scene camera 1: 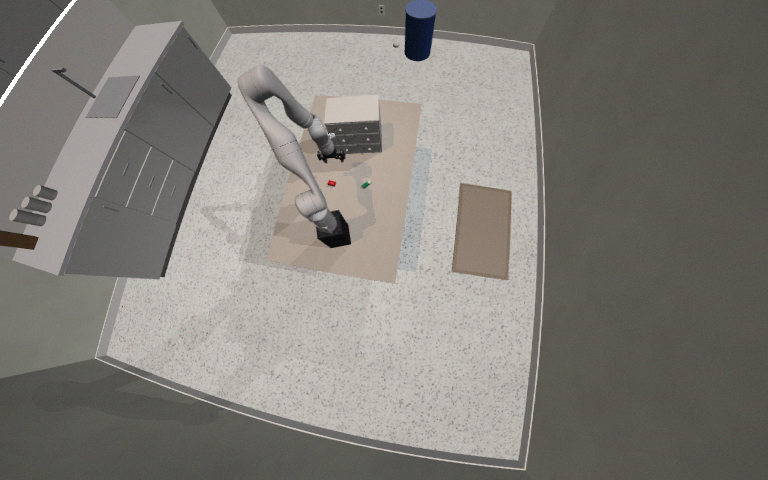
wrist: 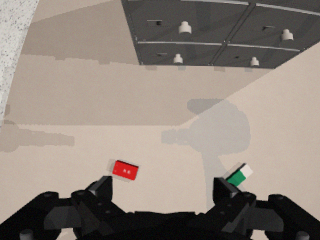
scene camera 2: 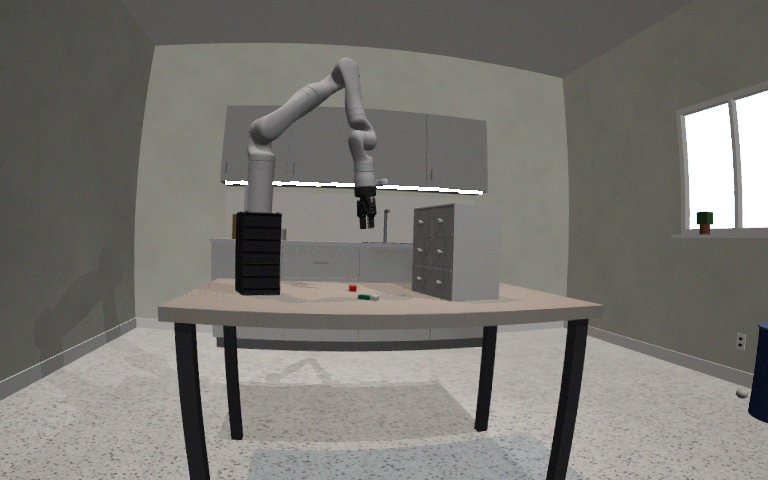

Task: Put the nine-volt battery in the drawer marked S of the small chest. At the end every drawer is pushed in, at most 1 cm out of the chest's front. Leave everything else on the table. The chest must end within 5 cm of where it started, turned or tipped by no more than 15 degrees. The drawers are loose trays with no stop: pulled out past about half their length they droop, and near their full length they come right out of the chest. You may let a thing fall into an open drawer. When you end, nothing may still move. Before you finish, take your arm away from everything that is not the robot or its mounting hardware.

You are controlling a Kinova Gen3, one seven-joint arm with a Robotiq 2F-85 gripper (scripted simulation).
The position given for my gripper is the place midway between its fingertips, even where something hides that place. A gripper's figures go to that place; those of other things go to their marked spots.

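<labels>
My gripper (scene camera 2: 367, 228) is 154 cm from the lens, as I see it. I also see a small grey chest (scene camera 2: 476, 257), and that chest is 142 cm from the lens.
</labels>
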